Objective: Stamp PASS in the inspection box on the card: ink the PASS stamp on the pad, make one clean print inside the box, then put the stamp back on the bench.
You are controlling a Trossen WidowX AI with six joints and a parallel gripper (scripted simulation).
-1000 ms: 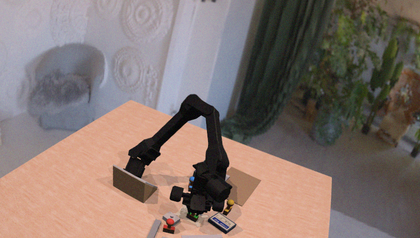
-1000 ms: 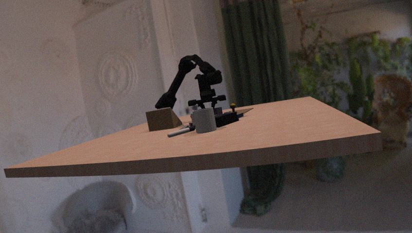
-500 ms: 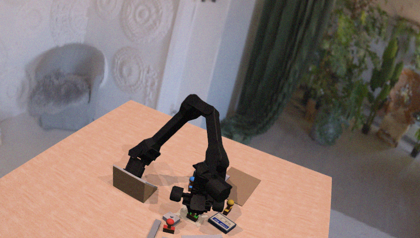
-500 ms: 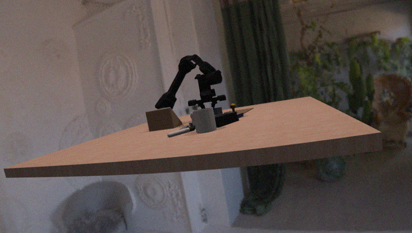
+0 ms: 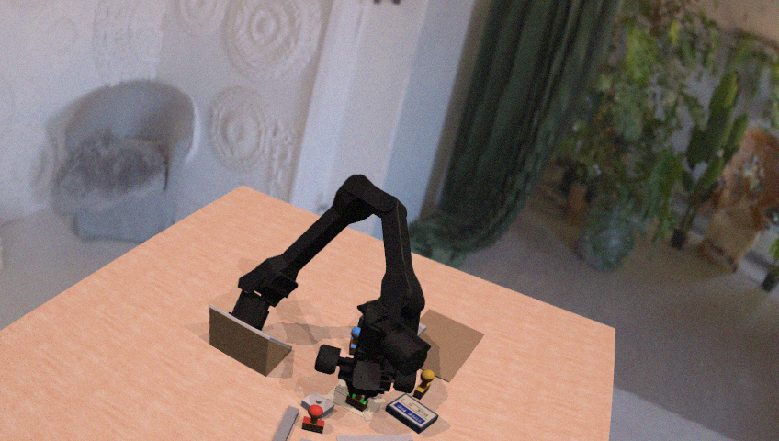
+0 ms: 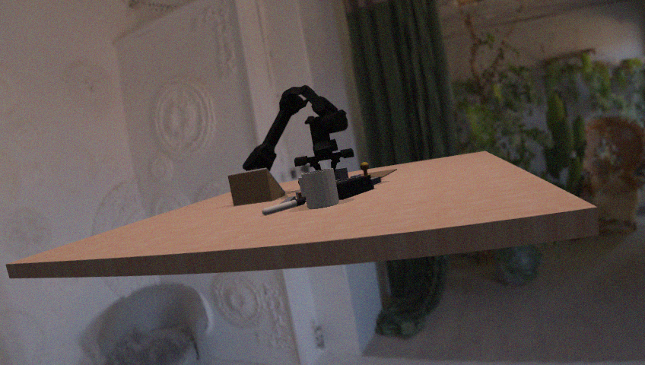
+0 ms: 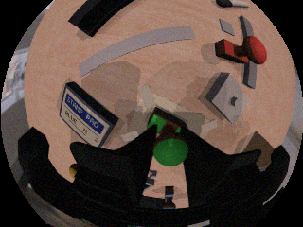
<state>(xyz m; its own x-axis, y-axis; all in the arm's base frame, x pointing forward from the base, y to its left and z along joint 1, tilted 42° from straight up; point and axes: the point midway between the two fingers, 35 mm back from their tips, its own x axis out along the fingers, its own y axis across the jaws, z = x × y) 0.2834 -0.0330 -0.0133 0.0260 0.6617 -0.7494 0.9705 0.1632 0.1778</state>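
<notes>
Now: the white card 30 mm below my gripper tip, 10 mm to the left of it and 10 mm behind it. Also, from my gripper tip: grey block (60 mm behind, 50 mm to the right, 10 mm below); then green-knobbed stamp (right at my gripper tip); then blue-and-white labelled box (110 mm ahead, 30 mm to the left, 10 mm below).
</notes>
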